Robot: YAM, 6 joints.
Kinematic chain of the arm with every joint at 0, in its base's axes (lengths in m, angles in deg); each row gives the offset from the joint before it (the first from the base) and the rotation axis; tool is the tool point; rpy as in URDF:
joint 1: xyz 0 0 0.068 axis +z
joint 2: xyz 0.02 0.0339 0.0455 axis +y
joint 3: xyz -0.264 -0.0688 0 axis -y
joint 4: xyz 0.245 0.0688 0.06 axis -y
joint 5: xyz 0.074 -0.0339 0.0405 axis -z
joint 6: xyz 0.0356 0 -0.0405 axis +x
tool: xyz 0 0 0 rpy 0 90 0
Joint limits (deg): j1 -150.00..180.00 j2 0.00..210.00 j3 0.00..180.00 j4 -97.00..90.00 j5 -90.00..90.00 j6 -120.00..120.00
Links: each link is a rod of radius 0.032 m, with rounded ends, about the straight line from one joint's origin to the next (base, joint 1, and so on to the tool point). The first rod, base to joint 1, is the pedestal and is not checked.
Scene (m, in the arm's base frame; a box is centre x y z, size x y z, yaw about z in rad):
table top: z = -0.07
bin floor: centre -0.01 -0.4 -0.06 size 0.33 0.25 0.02 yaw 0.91
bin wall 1: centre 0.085 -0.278 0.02 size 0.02 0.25 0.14 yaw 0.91
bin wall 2: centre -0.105 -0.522 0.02 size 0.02 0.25 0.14 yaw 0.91
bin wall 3: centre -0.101 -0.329 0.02 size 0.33 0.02 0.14 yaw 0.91
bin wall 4: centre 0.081 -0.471 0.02 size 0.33 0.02 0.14 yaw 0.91
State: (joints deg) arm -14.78 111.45 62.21 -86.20 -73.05 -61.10
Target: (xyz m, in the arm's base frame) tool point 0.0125 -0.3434 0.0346
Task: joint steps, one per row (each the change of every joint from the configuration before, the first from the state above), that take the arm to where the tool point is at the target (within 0.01 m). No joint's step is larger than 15 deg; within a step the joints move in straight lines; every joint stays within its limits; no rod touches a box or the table.
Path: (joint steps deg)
1: -13.13 0.63 3.43 1.39 0.29 0.00
2: -13.13 0.63 3.44 1.40 0.28 0.00
3: -13.12 0.63 3.43 1.39 0.29 0.00
4: -13.13 0.62 3.44 1.40 0.29 0.00
5: -13.13 0.63 3.43 1.39 0.28 0.00
6: -13.13 0.63 3.44 1.40 0.29 0.00
7: 0.02 12.58 -1.19 3.56 0.56 0.00
8: 0.02 12.57 -1.19 3.57 0.56 0.00

